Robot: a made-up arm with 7 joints. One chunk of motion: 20 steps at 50 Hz.
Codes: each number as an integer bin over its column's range. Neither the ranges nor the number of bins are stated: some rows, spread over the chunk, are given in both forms.
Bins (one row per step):
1: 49 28 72 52 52 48
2: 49 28 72 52 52 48
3: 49 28 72 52 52 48
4: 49 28 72 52 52 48
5: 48 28 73 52 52 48
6: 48 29 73 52 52 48
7: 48 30 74 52 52 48
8: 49 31 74 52 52 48
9: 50 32 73 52 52 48
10: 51 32 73 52 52 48
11: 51 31 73 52 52 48
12: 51 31 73 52 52 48
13: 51 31 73 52 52 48
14: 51 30 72 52 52 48
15: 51 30 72 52 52 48
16: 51 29 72 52 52 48
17: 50 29 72 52 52 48
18: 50 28 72 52 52 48
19: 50 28 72 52 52 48
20: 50 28 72 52 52 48
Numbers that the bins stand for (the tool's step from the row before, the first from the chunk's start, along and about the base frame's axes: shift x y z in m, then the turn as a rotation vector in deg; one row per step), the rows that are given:
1: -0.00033 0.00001 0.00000 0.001 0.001 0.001
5: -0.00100 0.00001 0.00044 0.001 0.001 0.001
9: 0.00033 0.00187 0.00044 0.001 0.001 0.001
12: 0.00100 0.00140 0.00044 0.001 0.001 0.001
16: 0.00100 0.00047 0.00000 0.001 0.001 0.001
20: 0.00033 0.00001 0.00000 0.001 0.001 0.001
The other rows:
2: -0.00033 0.00001 0.00000 0.001 0.001 0.001
3: -0.00033 0.00001 0.00000 0.001 0.001 0.001
4: -0.00033 0.00001 0.00000 0.001 0.001 0.001
6: -0.00100 0.00047 0.00044 0.001 0.001 0.001
7: -0.00100 0.00094 0.00089 0.001 0.001 0.001
8: -0.00033 0.00140 0.00089 0.001 0.001 0.001
10: 0.00100 0.00187 0.00044 0.001 0.001 0.001
11: 0.00100 0.00140 0.00044 0.001 0.001 0.001
13: 0.00100 0.00140 0.00044 0.001 0.001 0.001
14: 0.00100 0.00094 0.00000 0.001 0.001 0.001
15: 0.00100 0.00094 0.00000 0.001 0.001 0.001
17: 0.00033 0.00047 0.00000 0.001 0.001 0.001
18: 0.00033 0.00001 0.00000 0.001 0.001 0.001
19: 0.00033 0.00001 0.00000 0.001 0.001 0.001

